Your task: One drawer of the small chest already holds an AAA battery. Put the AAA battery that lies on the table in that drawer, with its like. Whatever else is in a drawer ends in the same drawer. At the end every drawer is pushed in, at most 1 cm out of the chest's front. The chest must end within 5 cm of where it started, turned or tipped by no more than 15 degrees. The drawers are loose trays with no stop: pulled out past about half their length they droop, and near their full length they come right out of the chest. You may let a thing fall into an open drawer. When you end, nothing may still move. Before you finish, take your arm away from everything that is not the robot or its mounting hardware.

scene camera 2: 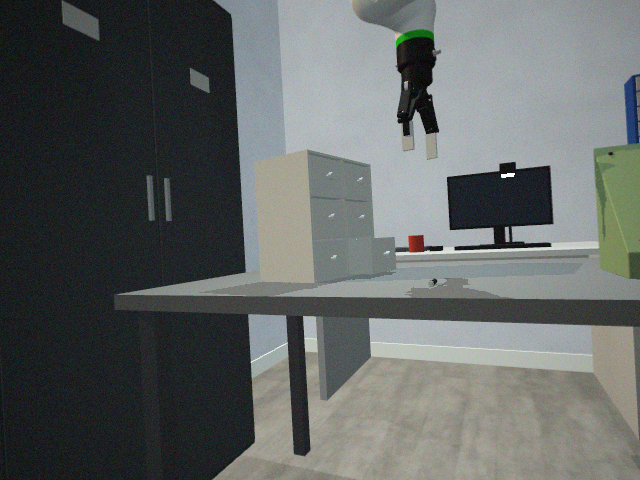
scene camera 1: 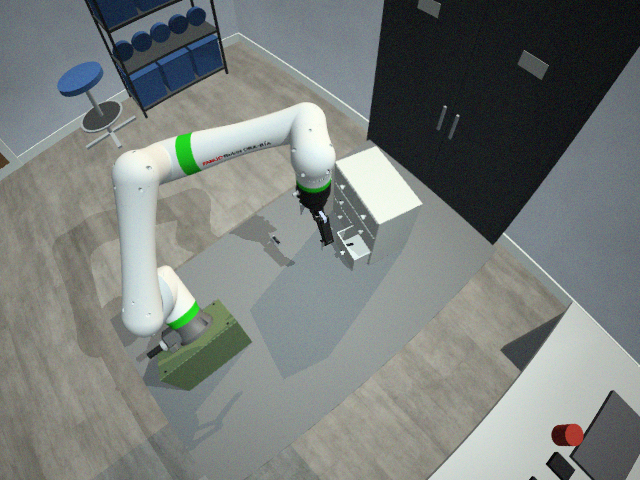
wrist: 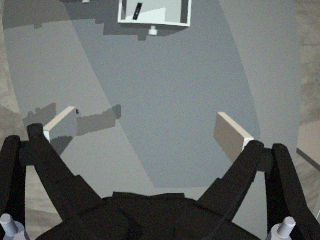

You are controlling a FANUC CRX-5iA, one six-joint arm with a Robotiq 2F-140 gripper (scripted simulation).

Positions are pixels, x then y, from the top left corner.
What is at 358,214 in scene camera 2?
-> A drawer.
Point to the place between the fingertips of my gripper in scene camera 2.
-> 421,154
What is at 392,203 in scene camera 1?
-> A small white chest.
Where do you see a small white chest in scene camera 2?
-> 283,189
